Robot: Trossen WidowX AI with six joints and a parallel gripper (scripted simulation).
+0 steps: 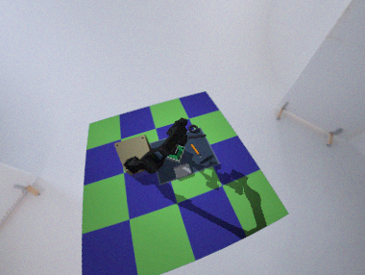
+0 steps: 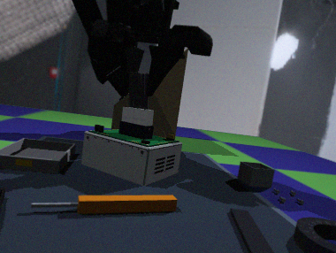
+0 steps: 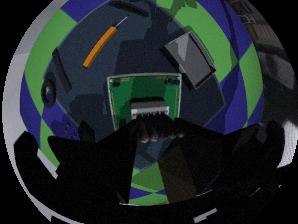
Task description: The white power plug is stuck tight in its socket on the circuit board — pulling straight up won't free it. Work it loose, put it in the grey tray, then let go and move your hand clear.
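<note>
Right now my gripper tip is 3 cm above the white power plug. The rest, counted from my gripper tip: black bar: 22 cm ahead, 12 cm below, 10 cm to the left; then dark mat: 12 cm below, 5 cm ahead.
</note>
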